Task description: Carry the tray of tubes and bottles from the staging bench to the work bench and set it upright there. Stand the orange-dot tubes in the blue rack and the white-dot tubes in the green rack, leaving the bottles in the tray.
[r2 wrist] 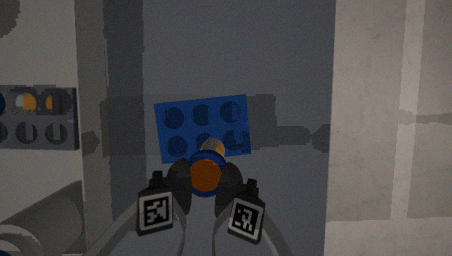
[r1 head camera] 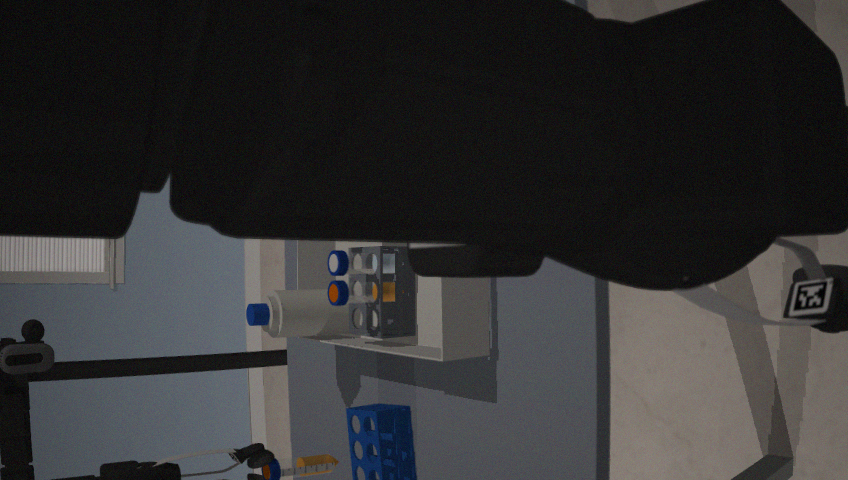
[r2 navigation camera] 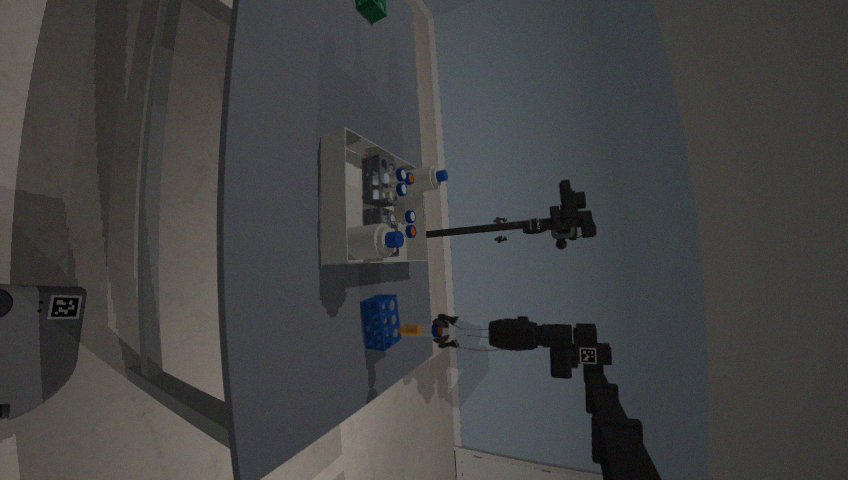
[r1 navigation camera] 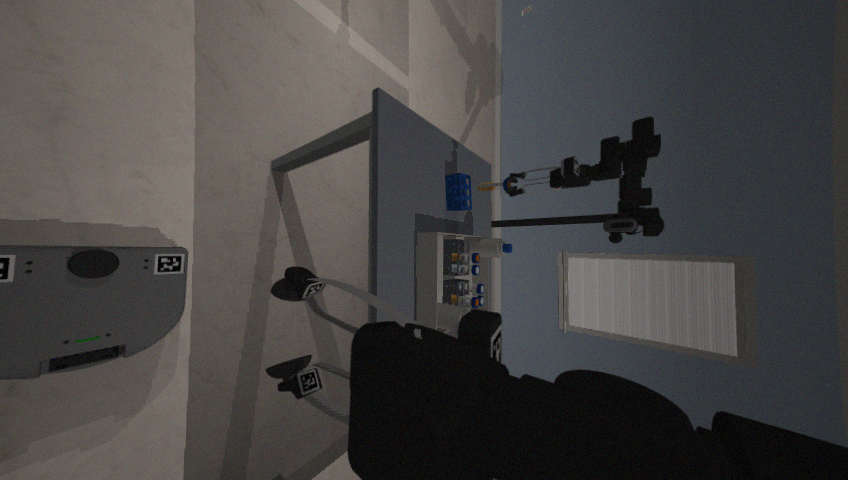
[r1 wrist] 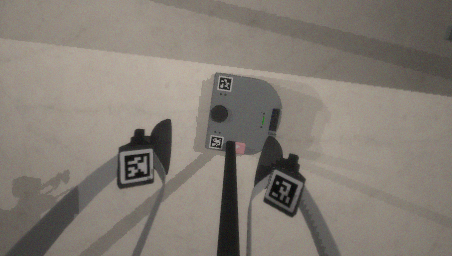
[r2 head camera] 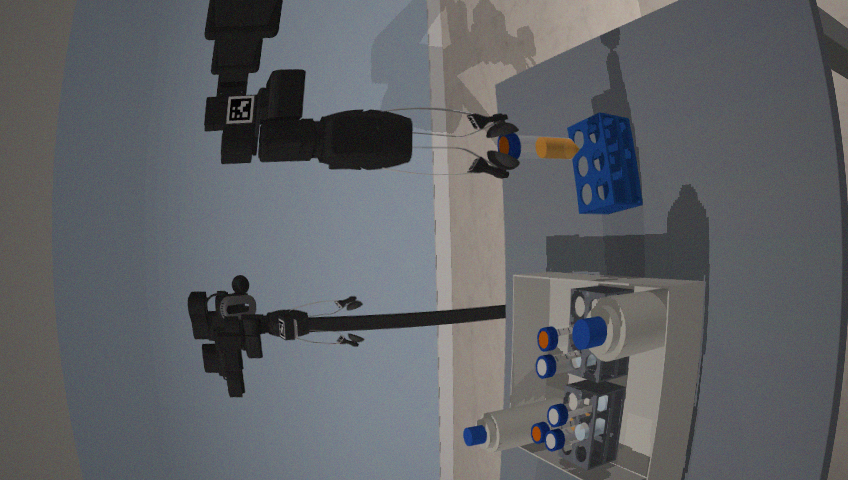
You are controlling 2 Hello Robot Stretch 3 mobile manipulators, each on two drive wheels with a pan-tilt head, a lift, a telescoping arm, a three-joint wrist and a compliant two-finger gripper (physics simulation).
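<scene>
r2's gripper [r2 head camera: 505, 144] [r2 navigation camera: 441, 330] [r2 wrist: 205, 175] is shut on the cap of an orange-dot tube [r2 head camera: 553, 147] [r2 navigation camera: 410, 329] [r2 wrist: 212, 146], tip down. The tip is at the near row of the blue rack [r2 head camera: 630, 178] [r2 navigation camera: 380, 324] [r2 wrist: 188, 131]; I cannot tell whether it is in a hole. The tray [r2 head camera: 678, 368] [r2 navigation camera: 333, 202] stands upright beside it, holding orange-dot tubes [r2 head camera: 544, 339] [r2 head camera: 538, 433], white-dot tubes [r2 head camera: 545, 366] [r2 head camera: 557, 415] [r2 head camera: 554, 440] and two bottles [r2 head camera: 630, 327] [r2 head camera: 517, 425]. The green rack [r2 navigation camera: 371, 8] is partly visible. r1's gripper [r1 navigation camera: 294, 327] [r1 wrist: 215, 152] is open and empty, away from the tray.
The bench [r2 navigation camera: 273, 333] has a bare-sided leg frame [r2 navigation camera: 151, 237] below. r1's mast [r2 head camera: 416, 318] stands beyond the tray's side. r1's base [r1 wrist: 245, 112] shows under its open fingers. r1's dark arm [r1 head camera: 357, 118] hides part of the tray in its head view.
</scene>
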